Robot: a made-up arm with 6 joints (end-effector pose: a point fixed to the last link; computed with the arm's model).
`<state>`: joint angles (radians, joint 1 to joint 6).
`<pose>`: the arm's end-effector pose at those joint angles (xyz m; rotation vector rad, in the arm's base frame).
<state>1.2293 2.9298 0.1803 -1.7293 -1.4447 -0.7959</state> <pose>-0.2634 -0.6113 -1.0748 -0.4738 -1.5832 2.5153</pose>
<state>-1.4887 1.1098 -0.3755 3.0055 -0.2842 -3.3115</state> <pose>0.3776 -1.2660 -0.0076 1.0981 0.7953 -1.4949</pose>
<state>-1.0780 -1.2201 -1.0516 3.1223 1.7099 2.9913</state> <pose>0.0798 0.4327 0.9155 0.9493 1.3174 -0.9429</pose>
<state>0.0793 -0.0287 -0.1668 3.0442 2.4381 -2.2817</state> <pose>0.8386 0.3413 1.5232 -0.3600 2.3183 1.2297</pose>
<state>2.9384 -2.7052 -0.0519 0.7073 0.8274 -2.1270</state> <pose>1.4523 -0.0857 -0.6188 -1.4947 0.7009 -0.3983</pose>
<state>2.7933 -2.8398 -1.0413 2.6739 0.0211 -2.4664</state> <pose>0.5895 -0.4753 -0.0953 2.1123 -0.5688 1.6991</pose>
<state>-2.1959 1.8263 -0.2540 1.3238 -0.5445 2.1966</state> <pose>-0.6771 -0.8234 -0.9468 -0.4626 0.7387 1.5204</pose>
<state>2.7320 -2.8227 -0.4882 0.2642 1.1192 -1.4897</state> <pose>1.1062 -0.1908 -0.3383 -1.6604 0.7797 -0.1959</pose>
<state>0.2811 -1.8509 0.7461 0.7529 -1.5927 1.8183</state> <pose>-1.9968 -0.7855 0.2510 -1.1544 -0.2167 -1.0023</pose>
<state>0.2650 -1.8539 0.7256 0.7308 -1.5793 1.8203</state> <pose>-1.9994 -0.7549 0.2663 -1.1817 -0.2211 -1.0126</pose>
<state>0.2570 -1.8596 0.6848 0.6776 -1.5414 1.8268</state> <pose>-1.9833 -0.7428 0.2984 -1.2353 -0.2561 -1.0184</pose>
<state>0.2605 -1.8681 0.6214 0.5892 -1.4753 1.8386</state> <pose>-1.9417 -0.7543 0.3492 -1.3119 -0.3318 -1.0135</pose>
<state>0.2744 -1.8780 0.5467 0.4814 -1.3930 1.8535</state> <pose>-1.8787 -0.7822 0.4077 -1.3878 -0.4402 -0.9943</pose>
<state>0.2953 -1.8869 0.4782 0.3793 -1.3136 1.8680</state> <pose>-1.8083 -0.8172 0.4595 -1.4397 -0.5566 -0.9651</pose>
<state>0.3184 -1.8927 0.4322 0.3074 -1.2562 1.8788</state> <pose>-1.7497 -0.8528 0.4934 -1.4610 -0.6488 -0.9371</pose>
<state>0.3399 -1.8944 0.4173 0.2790 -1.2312 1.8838</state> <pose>-1.7167 -0.8876 0.5052 -1.4590 -0.6964 -0.9205</pose>
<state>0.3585 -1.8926 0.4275 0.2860 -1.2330 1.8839</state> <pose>-1.7069 -0.9214 0.5006 -1.4447 -0.7050 -0.9151</pose>
